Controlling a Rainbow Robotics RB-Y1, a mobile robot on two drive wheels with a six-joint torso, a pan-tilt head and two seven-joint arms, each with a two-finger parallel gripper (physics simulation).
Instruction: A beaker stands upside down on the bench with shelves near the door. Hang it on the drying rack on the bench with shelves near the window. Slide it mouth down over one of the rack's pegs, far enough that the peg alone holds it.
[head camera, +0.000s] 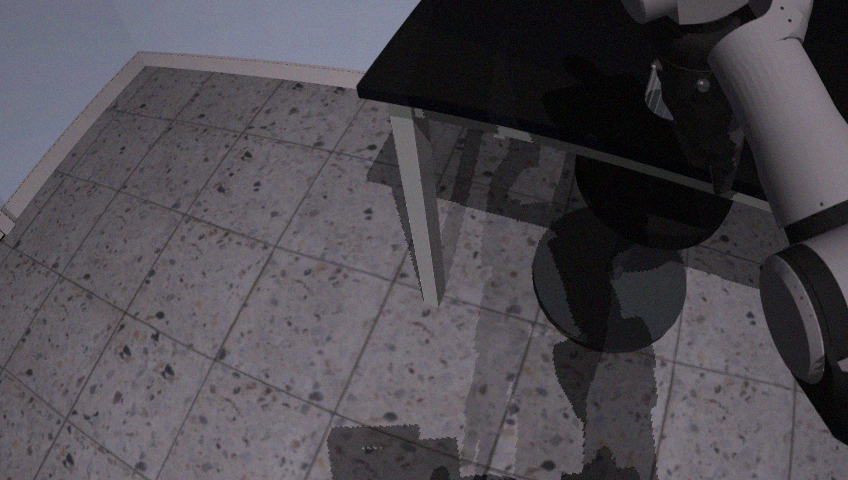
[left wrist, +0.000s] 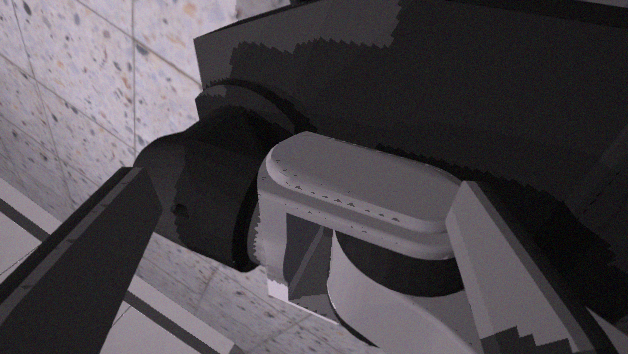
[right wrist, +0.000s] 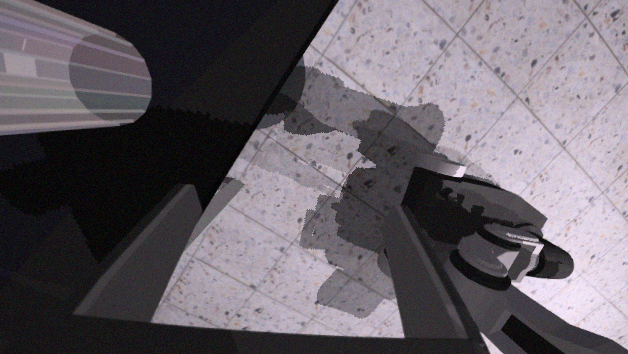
Labels:
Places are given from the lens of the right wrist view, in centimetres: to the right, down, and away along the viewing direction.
my right gripper (right wrist: 295, 207): -1, 2, 11
clear beaker (right wrist: 70, 74): -13, -5, 10
bench with shelves (right wrist: 78, 193): -22, 2, 18
The marked spots on the bench with shelves and the clear beaker are 14 cm apart.

